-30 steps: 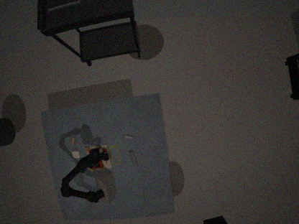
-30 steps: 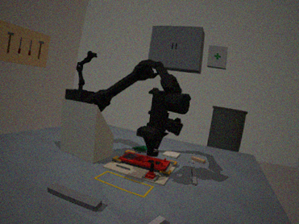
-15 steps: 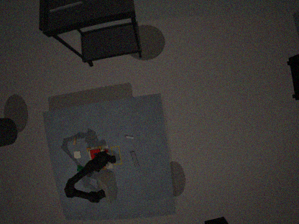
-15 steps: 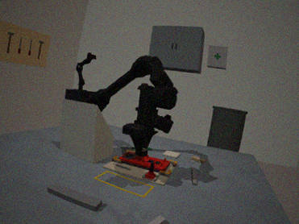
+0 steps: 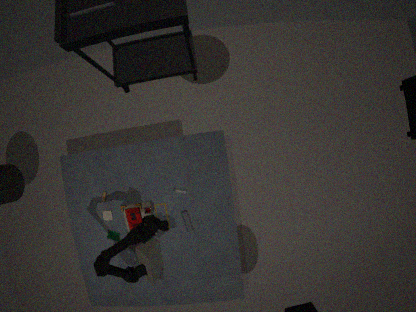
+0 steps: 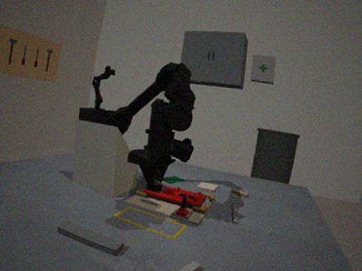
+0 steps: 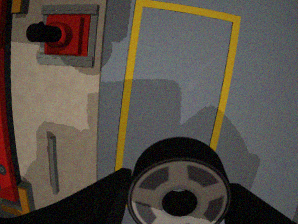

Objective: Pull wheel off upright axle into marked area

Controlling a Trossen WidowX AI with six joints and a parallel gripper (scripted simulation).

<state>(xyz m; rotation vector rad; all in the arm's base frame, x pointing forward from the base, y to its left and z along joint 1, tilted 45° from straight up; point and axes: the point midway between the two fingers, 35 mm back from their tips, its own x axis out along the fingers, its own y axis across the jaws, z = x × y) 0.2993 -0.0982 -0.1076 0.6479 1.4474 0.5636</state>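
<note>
My gripper tip is right at the wheel. From my gripper tip the other things lie so: upright axle 60 mm ahead, 90 mm to the left, 80 mm below; green patch 100 mm behind, 420 mm to the left, 110 mm below.
</note>
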